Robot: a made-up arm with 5 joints.
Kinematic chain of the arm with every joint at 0, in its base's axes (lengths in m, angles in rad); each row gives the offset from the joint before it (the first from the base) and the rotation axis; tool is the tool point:
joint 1: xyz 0 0 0.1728 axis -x
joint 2: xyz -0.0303 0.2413 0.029 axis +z
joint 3: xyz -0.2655 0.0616 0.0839 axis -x
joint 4: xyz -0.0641 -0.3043 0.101 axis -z
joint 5: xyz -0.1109 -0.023 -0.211 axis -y
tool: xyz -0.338 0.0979 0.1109
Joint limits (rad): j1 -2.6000..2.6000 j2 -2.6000..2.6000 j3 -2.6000..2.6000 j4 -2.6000..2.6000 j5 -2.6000..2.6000
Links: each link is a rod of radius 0.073 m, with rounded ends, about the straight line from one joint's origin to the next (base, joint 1, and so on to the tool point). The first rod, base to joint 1, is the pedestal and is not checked.
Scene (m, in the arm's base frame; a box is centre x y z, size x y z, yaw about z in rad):
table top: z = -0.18
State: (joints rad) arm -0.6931 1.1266 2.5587 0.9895 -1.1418
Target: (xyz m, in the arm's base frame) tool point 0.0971 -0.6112 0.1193
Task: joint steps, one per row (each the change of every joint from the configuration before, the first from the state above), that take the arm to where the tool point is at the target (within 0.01 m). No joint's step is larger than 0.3 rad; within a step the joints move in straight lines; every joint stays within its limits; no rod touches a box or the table.
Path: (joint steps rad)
1: 0.0337 0.2270 -0.0898 -0.2524 0.2514
2: 0.0336 0.2270 -0.0897 -0.2523 0.2515
3: 0.0337 0.2270 -0.0898 -0.2524 0.2514
4: 0.0337 0.2270 -0.0898 -0.2524 0.2514

